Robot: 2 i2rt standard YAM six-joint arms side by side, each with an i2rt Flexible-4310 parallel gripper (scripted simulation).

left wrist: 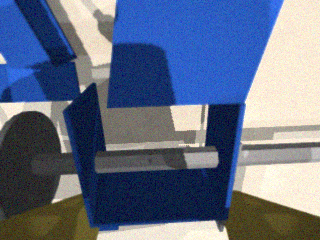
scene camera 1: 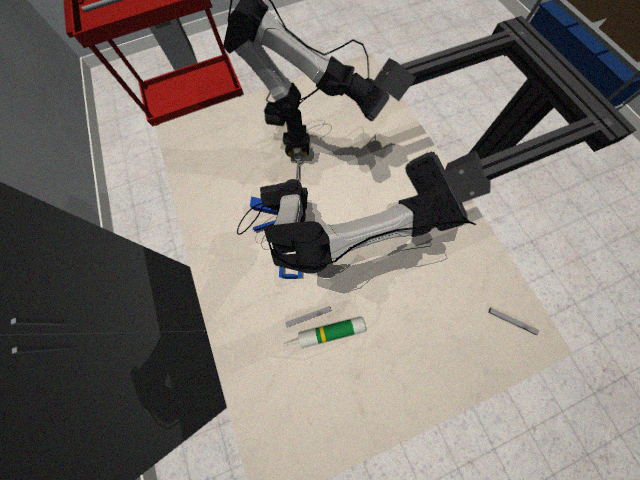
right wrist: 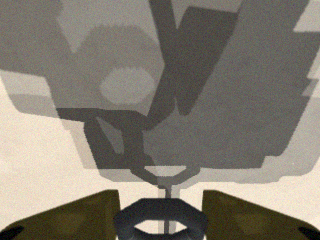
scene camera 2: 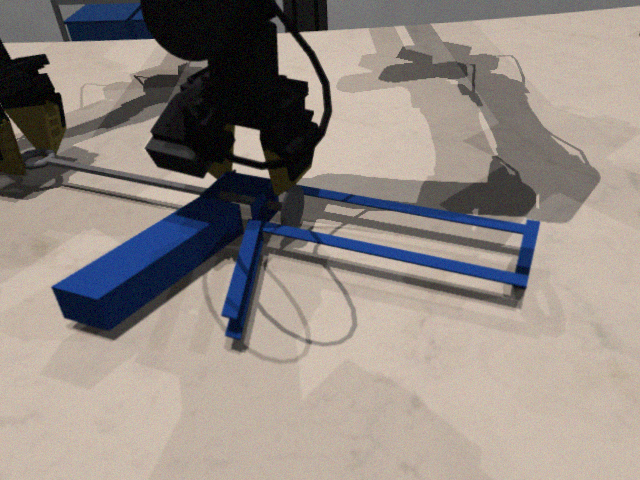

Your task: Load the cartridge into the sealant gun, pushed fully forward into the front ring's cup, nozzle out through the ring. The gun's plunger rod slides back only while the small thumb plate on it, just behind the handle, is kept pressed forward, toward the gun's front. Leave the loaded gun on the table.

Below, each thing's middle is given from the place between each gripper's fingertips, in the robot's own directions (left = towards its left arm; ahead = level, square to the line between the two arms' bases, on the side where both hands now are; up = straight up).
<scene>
Right now the plunger rod [scene camera 2: 51, 160] is 10 cm to the right of my left hand [scene camera 2: 252, 186], 3 cm behind it and 1 cm below it. The rest, counted from my left hand: cartridge [scene camera 1: 346, 328] 44 cm to the left, 10 cm ahead, 2 cm below.
My right hand [scene camera 2: 35, 166] is 130 mm to the right of the plunger rod and 70 mm short of it. The rest, counted from my right hand: cartridge: 670 mm to the left, 190 mm ahead.
</scene>
